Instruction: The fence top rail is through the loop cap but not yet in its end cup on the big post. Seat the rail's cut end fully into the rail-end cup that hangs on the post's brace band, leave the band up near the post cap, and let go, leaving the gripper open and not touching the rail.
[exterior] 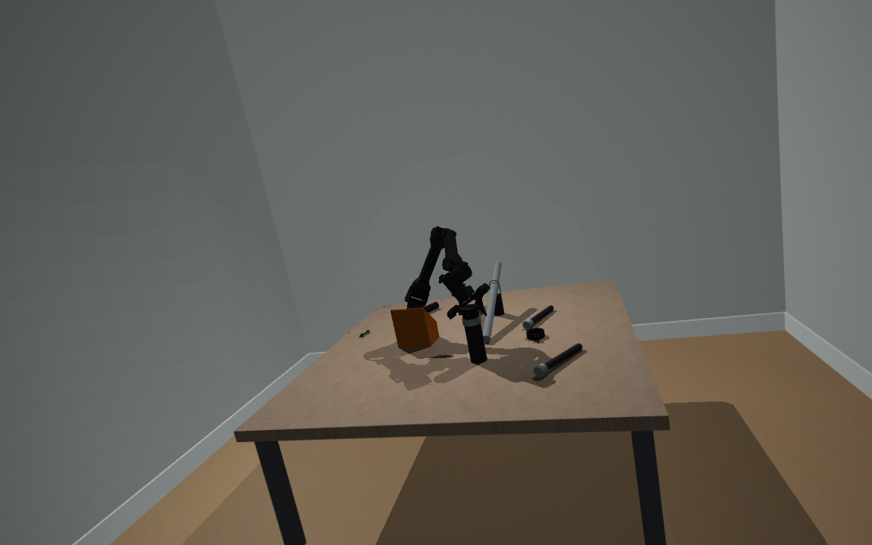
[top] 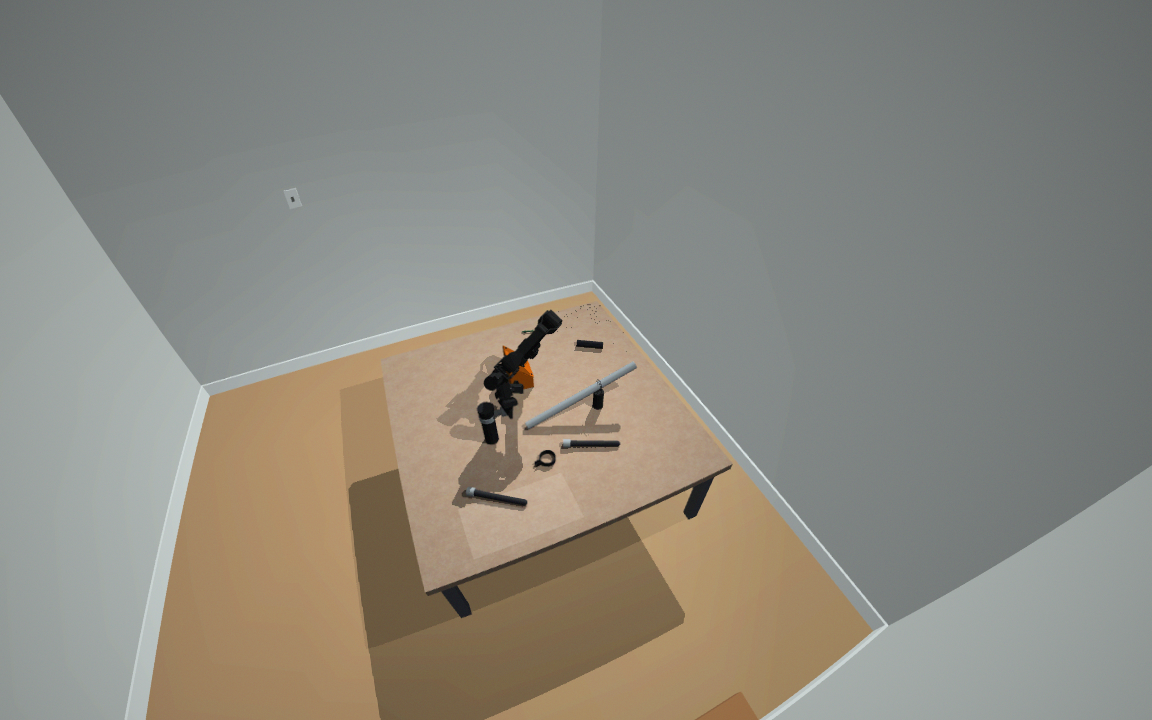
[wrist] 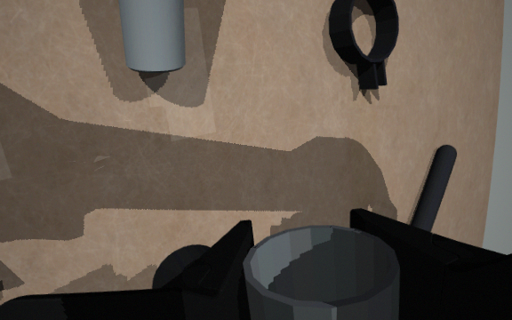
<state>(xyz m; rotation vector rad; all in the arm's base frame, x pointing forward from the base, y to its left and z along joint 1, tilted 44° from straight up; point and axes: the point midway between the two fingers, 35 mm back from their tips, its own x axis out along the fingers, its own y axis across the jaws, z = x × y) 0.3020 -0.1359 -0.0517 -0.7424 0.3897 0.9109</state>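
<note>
Right now the grey rail-end cup is 3 cm to the right of my gripper tip, 3 cm above it and 2 cm behind it. Also, from my gripper tip: short black cylinder (56 cm to the left, 41 cm behind, 11 cm below); small post (41 cm to the left, 2 cm below, 2 cm behind); bolt (65 cm behind, 30 cm to the left, 12 cm below).
</note>
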